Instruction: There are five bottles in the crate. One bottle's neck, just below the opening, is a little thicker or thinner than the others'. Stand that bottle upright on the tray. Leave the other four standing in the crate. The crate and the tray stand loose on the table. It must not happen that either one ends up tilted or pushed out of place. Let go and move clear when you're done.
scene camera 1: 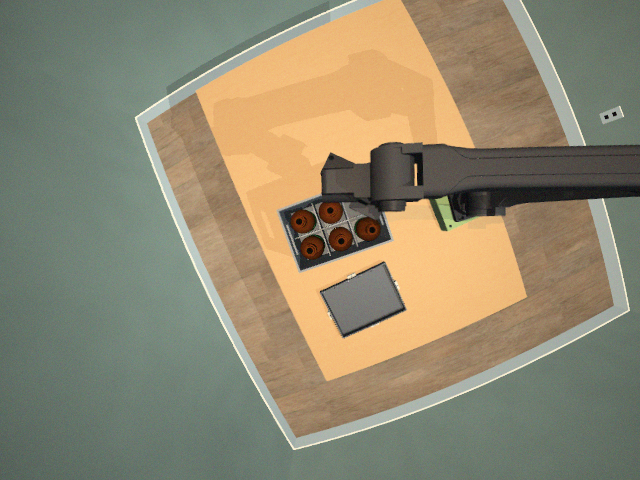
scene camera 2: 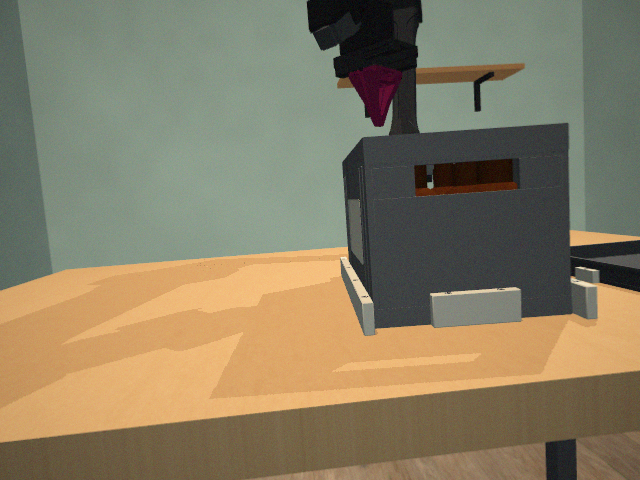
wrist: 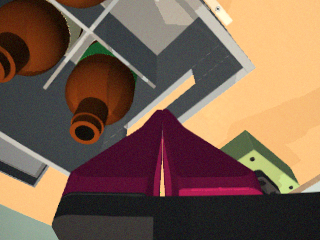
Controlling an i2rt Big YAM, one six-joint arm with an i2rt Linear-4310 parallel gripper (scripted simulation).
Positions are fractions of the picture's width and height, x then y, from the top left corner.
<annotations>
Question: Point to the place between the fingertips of my gripper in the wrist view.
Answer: At 0.51, 0.50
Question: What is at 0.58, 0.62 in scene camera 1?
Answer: A grey tray.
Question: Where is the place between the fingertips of my gripper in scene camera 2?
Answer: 0.59, 0.26
</annotations>
